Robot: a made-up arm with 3 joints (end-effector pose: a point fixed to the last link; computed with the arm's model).
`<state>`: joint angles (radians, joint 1 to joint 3).
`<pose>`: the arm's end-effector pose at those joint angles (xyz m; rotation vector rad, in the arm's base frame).
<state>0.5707 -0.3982 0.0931</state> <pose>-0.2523 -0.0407 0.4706 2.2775 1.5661 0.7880</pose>
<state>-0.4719 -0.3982 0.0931</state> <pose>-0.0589 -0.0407 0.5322 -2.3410 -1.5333 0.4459</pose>
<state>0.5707 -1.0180 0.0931</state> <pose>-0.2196 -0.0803 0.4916 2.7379 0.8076 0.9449</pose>
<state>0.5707 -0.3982 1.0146</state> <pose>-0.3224 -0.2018 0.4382 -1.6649 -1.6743 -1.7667</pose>
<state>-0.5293 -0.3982 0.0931</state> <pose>-0.0475 -0.0407 0.5294 -2.3076 -1.5072 0.5086</pose>
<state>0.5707 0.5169 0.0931</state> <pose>-0.3199 -0.0384 0.4273 1.3152 2.3440 0.4582</pose>
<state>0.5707 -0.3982 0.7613</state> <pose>-0.3132 -0.1571 0.4605 -1.9619 -1.7547 -1.5909</pose>
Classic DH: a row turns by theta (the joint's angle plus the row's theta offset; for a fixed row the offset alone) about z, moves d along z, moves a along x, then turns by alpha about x. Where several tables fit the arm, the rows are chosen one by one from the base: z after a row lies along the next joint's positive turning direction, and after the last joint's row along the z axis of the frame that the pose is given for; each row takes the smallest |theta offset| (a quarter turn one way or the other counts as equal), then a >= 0, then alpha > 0; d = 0 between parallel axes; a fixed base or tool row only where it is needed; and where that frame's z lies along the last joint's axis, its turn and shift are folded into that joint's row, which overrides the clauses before.
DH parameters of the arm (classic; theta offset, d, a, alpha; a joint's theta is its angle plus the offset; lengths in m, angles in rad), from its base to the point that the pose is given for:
base (fixed): 0 0.333 -0.102 1.5708
joint 1: 0 0.1211 -0.0946 -1.5708
joint 2: 1.5301 0.0218 -0.0091 1.4926
joint 3: 0 0.0051 0.1157 1.649
tool (fixed): -0.0407 -0.1648 0 0

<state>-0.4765 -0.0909 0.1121</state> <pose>-0.0810 -0.0349 0.5460 -2.0290 -1.8190 0.3695</pose>
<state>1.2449 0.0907 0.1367</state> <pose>-0.3229 -0.0379 0.3076 1.3086 1.5986 1.0888</pose>
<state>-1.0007 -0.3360 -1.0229</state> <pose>-0.0971 0.0499 0.3440 1.3990 1.6999 -2.2237</pose>
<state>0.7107 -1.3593 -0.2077</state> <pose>-0.1739 -0.1048 0.4818 2.9535 0.2713 0.7590</pose>
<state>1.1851 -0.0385 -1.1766</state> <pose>-0.1051 0.0637 0.2711 1.7399 0.5717 0.0189</pose>
